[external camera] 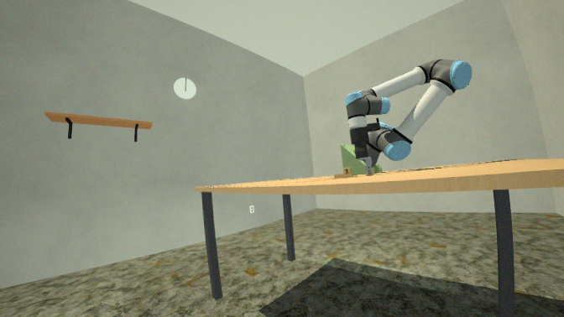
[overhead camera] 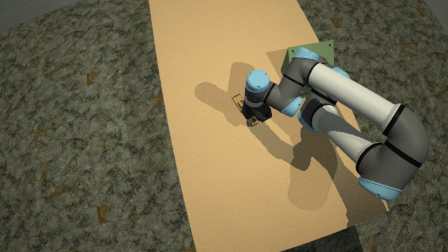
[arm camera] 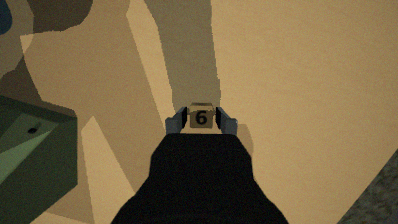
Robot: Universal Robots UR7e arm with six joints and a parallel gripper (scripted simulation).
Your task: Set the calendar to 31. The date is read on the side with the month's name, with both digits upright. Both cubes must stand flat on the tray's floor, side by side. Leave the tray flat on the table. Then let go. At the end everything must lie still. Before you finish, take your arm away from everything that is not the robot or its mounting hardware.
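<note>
Right now my hand is 110 mm to the left of the wooden tray, 20 mm short of it and 20 mm above it.
</note>
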